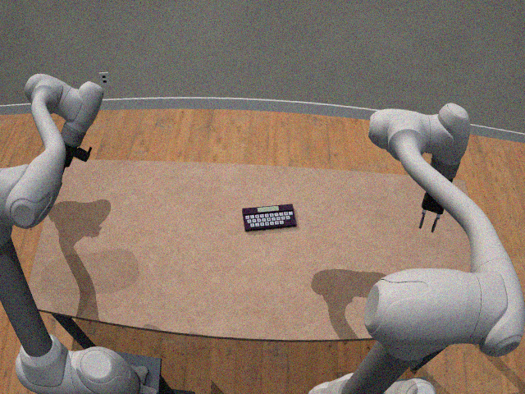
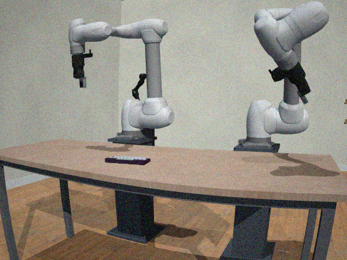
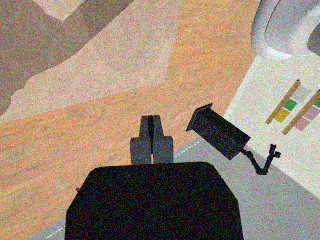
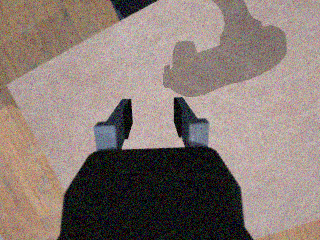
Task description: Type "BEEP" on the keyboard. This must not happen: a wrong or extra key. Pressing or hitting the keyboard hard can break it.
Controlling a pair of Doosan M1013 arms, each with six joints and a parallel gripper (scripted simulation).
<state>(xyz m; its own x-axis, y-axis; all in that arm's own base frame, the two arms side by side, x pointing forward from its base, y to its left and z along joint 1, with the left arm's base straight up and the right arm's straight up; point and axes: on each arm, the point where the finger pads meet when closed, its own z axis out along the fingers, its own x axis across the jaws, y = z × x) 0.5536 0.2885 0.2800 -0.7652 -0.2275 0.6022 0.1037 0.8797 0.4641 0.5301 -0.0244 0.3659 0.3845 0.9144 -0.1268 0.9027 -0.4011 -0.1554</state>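
Observation:
My left gripper is now 18 cm short of the p key, 71 cm to the left of it and 26 cm above it. Round my left hand: e key (20 cm ahead, 79 cm to the right, 26 cm below).

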